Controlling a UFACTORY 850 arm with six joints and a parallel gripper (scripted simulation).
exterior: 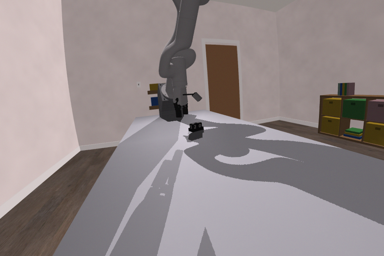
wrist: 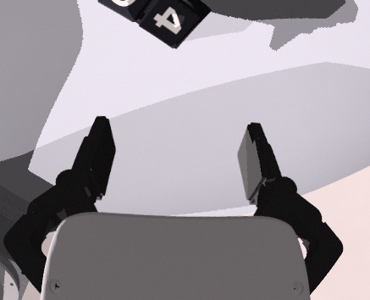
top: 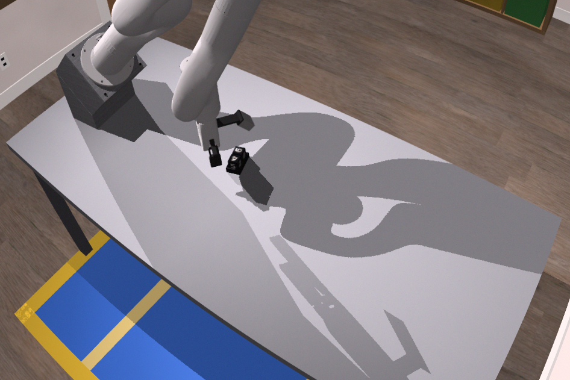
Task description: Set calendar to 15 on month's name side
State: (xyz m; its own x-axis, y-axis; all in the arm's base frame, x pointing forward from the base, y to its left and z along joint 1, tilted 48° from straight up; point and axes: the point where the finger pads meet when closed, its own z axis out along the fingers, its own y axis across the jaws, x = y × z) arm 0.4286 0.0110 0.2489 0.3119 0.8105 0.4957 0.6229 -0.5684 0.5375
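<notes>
Now: hand 20 mm short of the black number cube, 60 mm to the right of it and 70 mm above it. Round my hand: black tray (10 mm ahead, 70 mm to the left, 90 mm below).
</notes>
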